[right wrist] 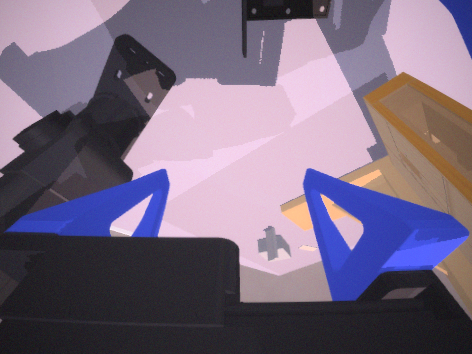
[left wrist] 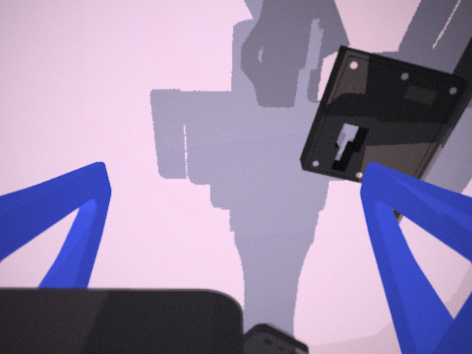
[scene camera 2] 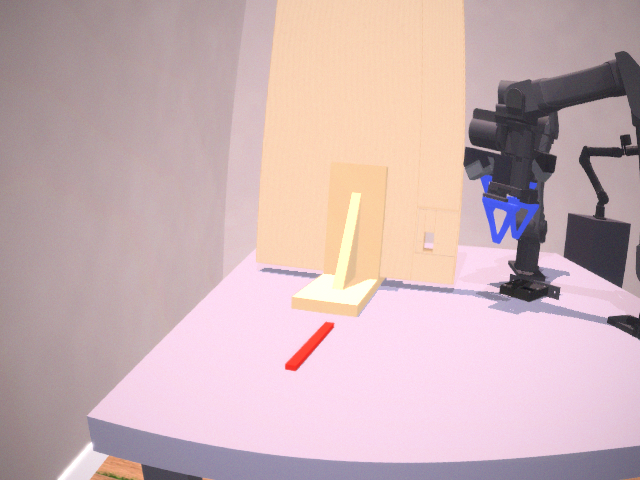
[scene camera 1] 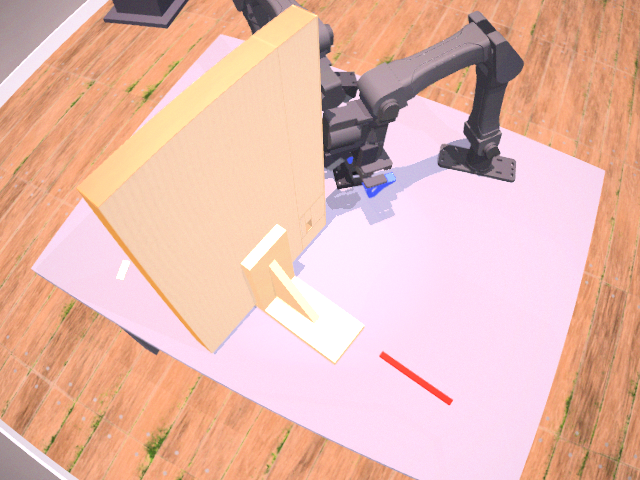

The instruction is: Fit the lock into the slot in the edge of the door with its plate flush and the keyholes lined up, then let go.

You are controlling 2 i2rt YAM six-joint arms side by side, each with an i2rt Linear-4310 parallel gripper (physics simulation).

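Seen in the pictures: left gripper, between the fingertips: (left wrist: pixel 235 177) (scene camera 2: pixel 506 240) (scene camera 1: pixel 361 179); right gripper, between the fingertips: (right wrist: pixel 236 176) (scene camera 2: pixel 503 210); left arm's base, origin of its link: (scene camera 1: pixel 477 164); right arm's base, origin of its link: (right wrist: pixel 121 113) (scene camera 2: pixel 525 272).
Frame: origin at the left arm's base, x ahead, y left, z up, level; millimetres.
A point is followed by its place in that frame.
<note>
The black lock (scene camera 1: pixel 345 177) {y -312, x 134, z 18 mm} (scene camera 2: pixel 522 290) {y -276, x 134, z 17 mm} (left wrist: pixel 395 112) {y -318, x 112, z 19 mm} (right wrist: pixel 275 9) {y -339, x 114, z 20 mm} lies on its broad side on the table, apart from the door. Its keyhole (left wrist: pixel 349 145) {y -283, x 111, z 8 mm} shows in the left wrist view. The tan door (scene camera 1: pixel 206 180) {y -423, x 491, z 477 mm} (scene camera 2: pixel 341 103) {y -419, x 482, z 331 mm} (right wrist: pixel 440 160) {y -361, x 253, z 137 mm} stands upright, with a small keyhole opening (scene camera 1: pixel 309 224) {y -350, x 309, z 76 mm} (scene camera 2: pixel 428 240) low near its edge. My left gripper (scene camera 2: pixel 507 239) {y -264, x 195, z 113 mm} (left wrist: pixel 235 177) {y -264, x 195, z 113 mm} is open and empty above the table near the lock; one fingertip overlaps a lock corner in the left wrist view. My right gripper (right wrist: pixel 236 176) {y -426, x 116, z 153 mm} is open and empty; the arms partly hide it in the scene views.
A wooden stand (scene camera 1: pixel 336 341) {y -239, x 527, z 18 mm} (scene camera 2: pixel 325 304) {y -211, x 524, z 14 mm} props the door's face. A red bar (scene camera 1: pixel 416 378) {y -65, x 564, z 6 mm} (scene camera 2: pixel 310 346) {y -48, x 568, z 6 mm} lies beyond the stand's foot. A small white piece (scene camera 1: pixel 123 269) {y -755, x 483, z 2 mm} lies behind the door. Both arms are close together beside the door's edge.
</note>
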